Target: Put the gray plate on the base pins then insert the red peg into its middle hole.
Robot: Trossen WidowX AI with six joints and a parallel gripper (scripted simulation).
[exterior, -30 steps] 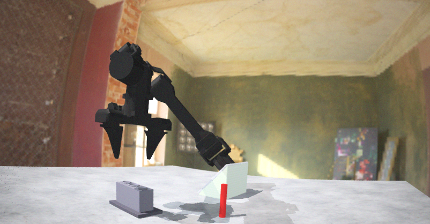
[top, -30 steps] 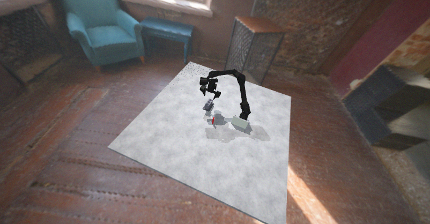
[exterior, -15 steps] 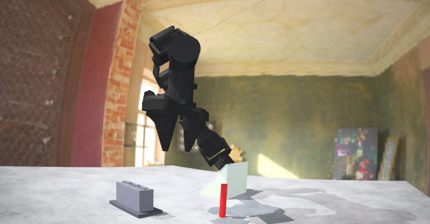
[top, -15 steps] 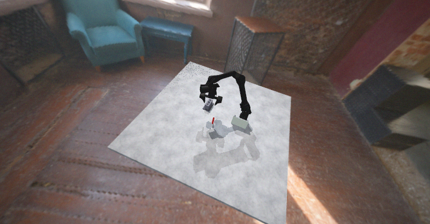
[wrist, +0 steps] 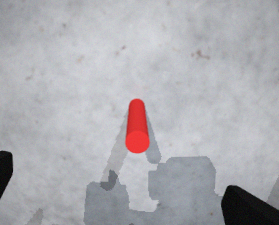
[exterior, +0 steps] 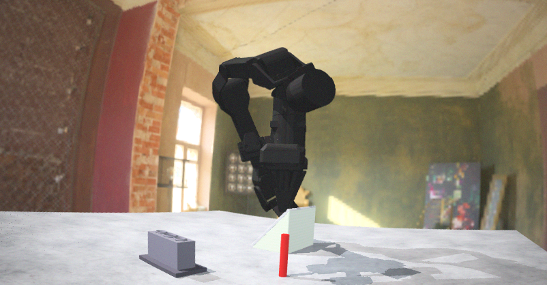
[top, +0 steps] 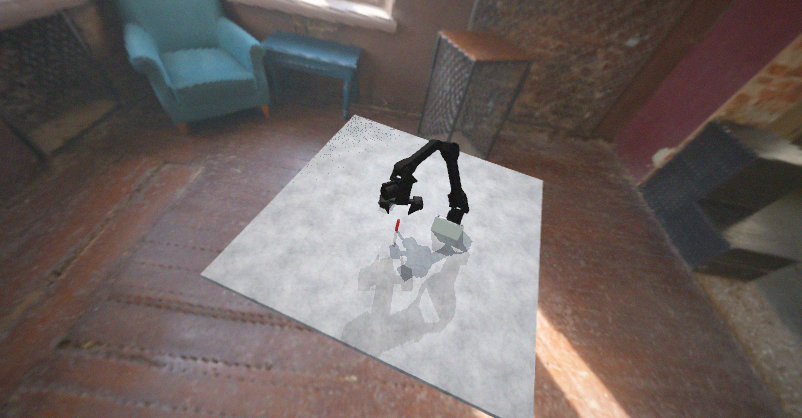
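The red peg is 8 cm below my gripper tip and 1 cm behind it. Also, from my gripper tip: dark base 17 cm to the right, 12 cm below, 10 cm ahead; gray plate 17 cm to the right, 10 cm ahead, 8 cm below.
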